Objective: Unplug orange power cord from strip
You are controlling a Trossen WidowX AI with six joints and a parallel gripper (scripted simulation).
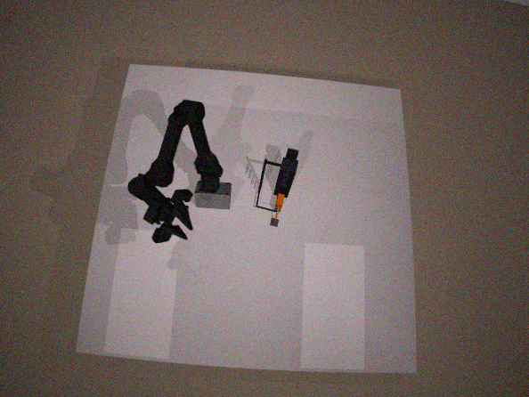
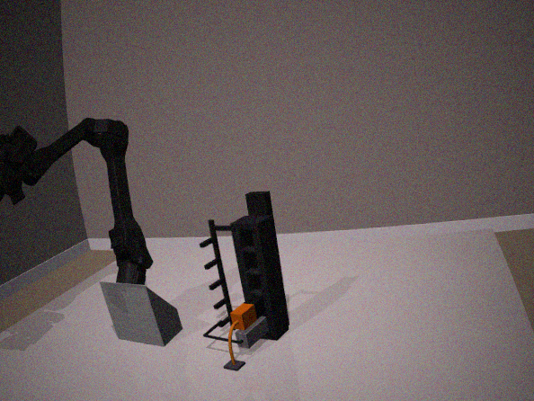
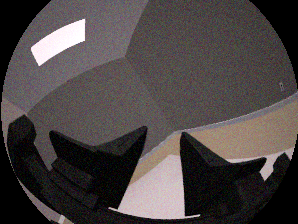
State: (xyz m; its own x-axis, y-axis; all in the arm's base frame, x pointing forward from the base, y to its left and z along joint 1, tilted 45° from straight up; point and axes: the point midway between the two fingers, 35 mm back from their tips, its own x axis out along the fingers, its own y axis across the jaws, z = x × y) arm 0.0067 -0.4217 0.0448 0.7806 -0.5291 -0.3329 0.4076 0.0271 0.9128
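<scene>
My gripper tip is now 36 cm above the orange plug, 31 cm to the right of it and 27 cm short of it.
</scene>
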